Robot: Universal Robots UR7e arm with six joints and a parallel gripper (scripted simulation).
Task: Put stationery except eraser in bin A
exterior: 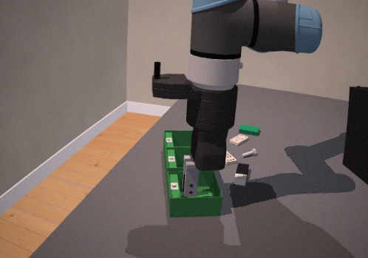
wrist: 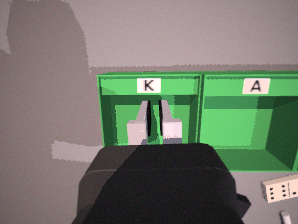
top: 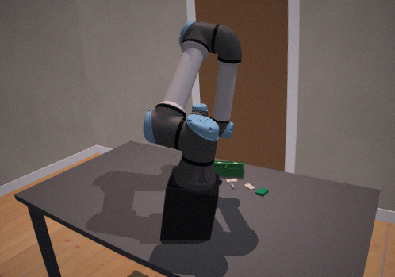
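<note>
My gripper is now 11 cm past the green block, 35 cm to the left of it and 3 cm above it. The rest, counted from my hand: bolt: 11 cm behind, 21 cm to the right, 3 cm below; black-and-white block: 9 cm behind, 10 cm to the right, 3 cm below; joined green bins: 1 cm ahead, 8 cm to the right, 1 cm below.
</note>
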